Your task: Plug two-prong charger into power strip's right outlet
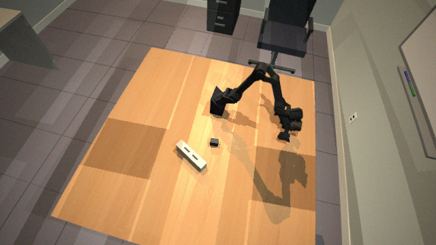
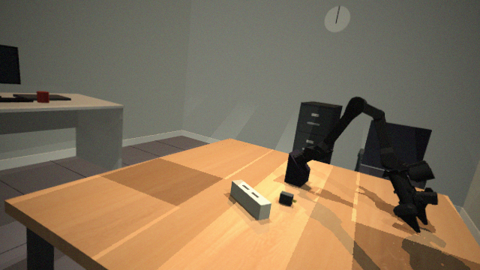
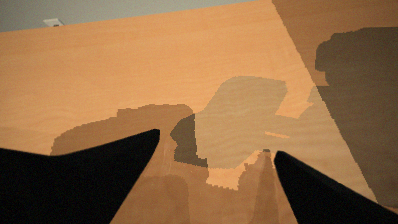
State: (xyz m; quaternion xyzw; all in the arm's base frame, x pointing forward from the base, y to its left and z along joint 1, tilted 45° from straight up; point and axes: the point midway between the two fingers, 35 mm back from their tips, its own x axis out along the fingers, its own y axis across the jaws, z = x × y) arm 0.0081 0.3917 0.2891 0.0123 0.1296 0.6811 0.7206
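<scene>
The black two-prong charger lies 410 mm to the right of my gripper tip, 220 mm ahead of it and 10 mm above it.
</scene>
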